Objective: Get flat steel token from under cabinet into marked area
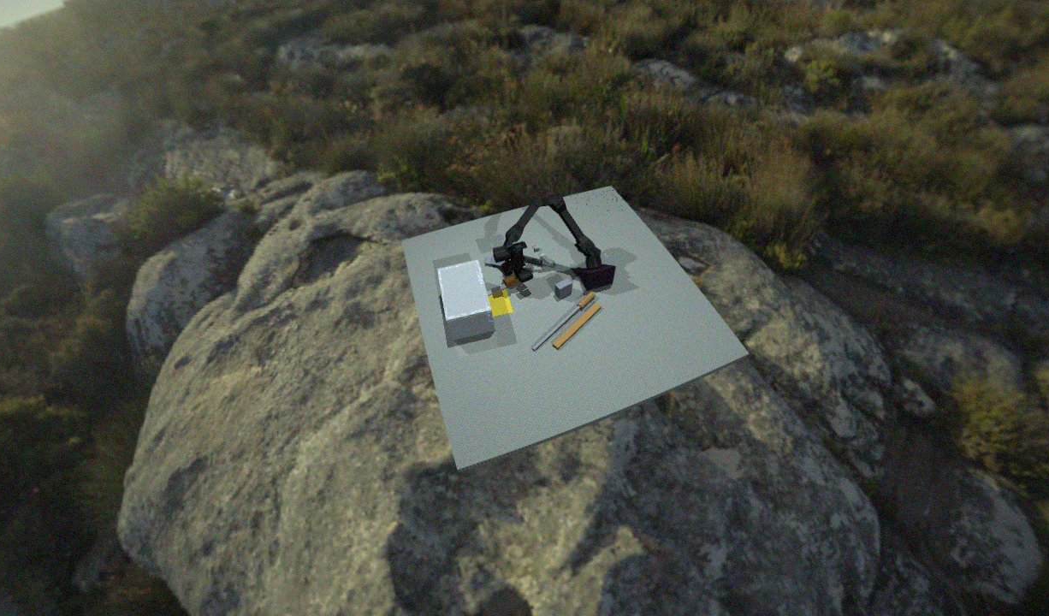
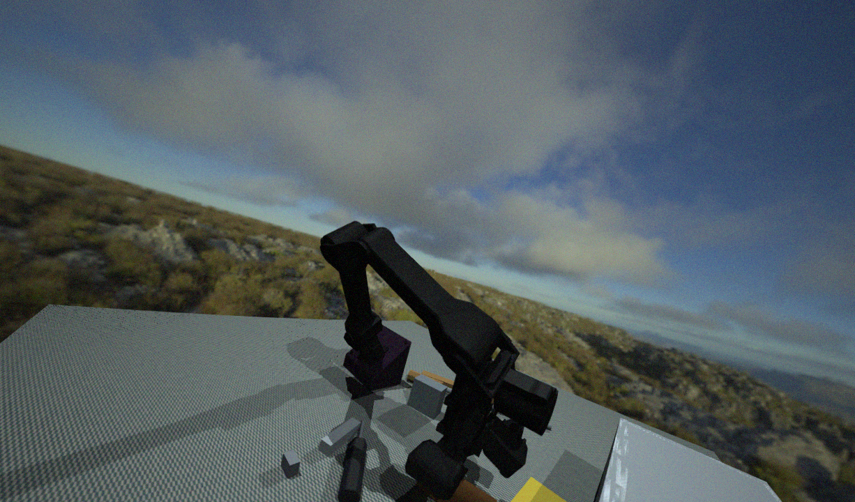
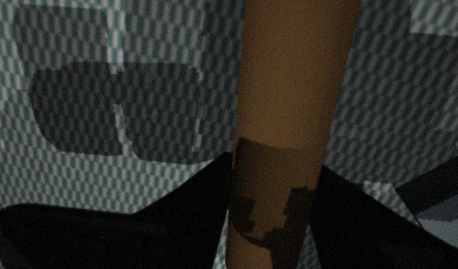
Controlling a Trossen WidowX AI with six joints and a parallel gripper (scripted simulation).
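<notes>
Right now my gripper tip is 170 mm past the grey bar and 60 mm to the left of it. Round my gripper tip: grey block 160 mm to the left, 160 mm behind, 20 mm above; then small grey cube 160 mm behind, 150 mm to the right; then wooden stick 360 mm to the left, 130 mm behind.
</notes>
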